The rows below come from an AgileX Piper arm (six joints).
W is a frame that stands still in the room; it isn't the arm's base.
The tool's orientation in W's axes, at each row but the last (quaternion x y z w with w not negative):
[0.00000, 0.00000, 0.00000, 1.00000]
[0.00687, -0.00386, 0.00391, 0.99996]
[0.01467, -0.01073, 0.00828, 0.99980]
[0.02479, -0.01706, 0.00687, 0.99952]
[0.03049, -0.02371, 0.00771, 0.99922]
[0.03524, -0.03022, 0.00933, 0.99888]
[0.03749, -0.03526, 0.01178, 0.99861]
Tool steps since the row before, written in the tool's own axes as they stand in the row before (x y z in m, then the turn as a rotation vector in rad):
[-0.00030, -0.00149, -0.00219, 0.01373, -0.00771, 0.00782]
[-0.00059, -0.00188, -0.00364, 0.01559, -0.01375, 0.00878]
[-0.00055, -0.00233, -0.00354, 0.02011, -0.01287, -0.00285]
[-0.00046, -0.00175, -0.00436, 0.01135, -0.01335, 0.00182]
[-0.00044, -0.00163, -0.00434, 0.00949, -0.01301, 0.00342]
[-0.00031, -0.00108, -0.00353, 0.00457, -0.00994, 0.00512]
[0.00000, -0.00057, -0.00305, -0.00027, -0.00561, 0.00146]
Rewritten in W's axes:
[-0.00030, -0.00149, -0.00219, 0.01373, -0.00771, 0.00782]
[-0.00055, -0.00183, -0.00367, 0.01563, -0.01375, 0.00871]
[-0.00044, -0.00223, -0.00362, 0.02038, -0.01245, -0.00279]
[-0.00029, -0.00154, -0.00445, 0.01148, -0.01328, 0.00155]
[-0.00021, -0.00137, -0.00445, 0.00954, -0.01306, 0.00308]
[-0.00008, -0.00083, -0.00361, 0.00446, -0.01020, 0.00468]
[0.00023, -0.00034, -0.00308, -0.00022, -0.00571, 0.00102]

